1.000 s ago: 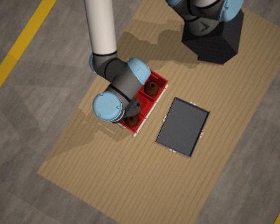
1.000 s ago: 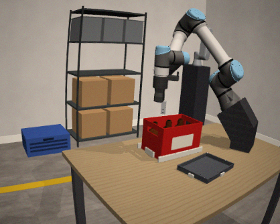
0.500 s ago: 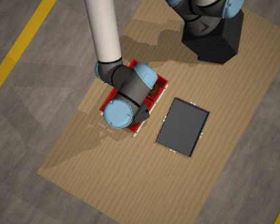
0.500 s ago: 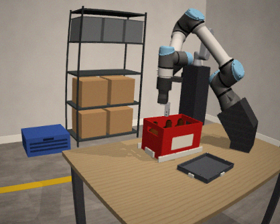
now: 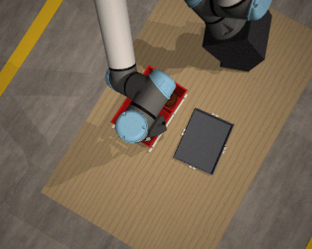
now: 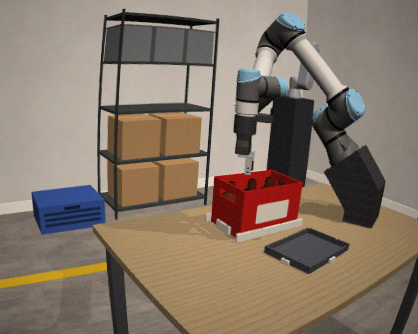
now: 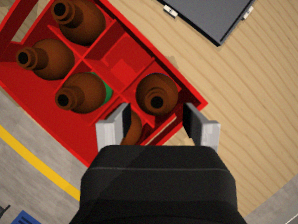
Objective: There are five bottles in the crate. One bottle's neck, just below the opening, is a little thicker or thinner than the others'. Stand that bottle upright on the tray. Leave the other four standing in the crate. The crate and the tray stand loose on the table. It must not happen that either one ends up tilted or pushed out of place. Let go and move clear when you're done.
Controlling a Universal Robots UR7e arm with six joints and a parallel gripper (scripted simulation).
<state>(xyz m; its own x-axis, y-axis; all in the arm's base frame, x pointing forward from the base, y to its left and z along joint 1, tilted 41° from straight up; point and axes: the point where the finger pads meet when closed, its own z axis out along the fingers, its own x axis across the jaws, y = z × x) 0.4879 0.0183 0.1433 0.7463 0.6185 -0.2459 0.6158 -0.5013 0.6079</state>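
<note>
My hand is 9 cm past the red crate, 4 cm to the left of it and 16 cm above it. The rest, counted from my hand: dark grey tray 9 cm behind, 24 cm to the left, 23 cm below.
</note>
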